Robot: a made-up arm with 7 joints.
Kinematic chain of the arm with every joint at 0, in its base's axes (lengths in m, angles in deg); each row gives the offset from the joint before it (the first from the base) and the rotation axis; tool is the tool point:
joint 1: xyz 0 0 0.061 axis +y
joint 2: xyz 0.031 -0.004 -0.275 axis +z
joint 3: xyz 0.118 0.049 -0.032 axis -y
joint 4: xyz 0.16 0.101 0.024 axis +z
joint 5: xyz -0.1 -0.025 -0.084 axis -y
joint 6: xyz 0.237 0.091 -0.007 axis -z
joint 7: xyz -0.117 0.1 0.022 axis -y
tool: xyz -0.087 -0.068 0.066
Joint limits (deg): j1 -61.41..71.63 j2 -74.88..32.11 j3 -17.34..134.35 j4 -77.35..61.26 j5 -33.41..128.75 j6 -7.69..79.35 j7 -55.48..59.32
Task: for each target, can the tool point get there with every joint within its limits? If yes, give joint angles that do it. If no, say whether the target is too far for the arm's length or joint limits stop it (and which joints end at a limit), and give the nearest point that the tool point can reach.
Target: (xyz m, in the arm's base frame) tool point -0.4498 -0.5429 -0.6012
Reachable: no: joint limits stop it (at a limit: joint 2, joint 5, joint 6) | nearest point -0.3976 -0.4473 -0.5243 | short by 0.133 m
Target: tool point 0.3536 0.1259 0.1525
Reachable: yes | joints -9.45 -44.94 69.96 -63.42 47.56 45.86 -6.41
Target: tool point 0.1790 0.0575 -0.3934
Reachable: yes | joints 28.25 -46.50 21.11 -7.32 62.19 7.43 32.99
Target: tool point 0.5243 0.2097 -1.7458
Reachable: no: too far | nearest point 0.2361 0.0893 -0.7527 | short by 1.041 m
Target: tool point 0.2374 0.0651 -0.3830
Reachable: yes | joints 34.96 -44.87 41.42 -28.83 105.05 17.72 48.34
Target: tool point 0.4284 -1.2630 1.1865
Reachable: no: too far | nearest point 0.4169 -0.4061 0.4701 | short by 1.117 m
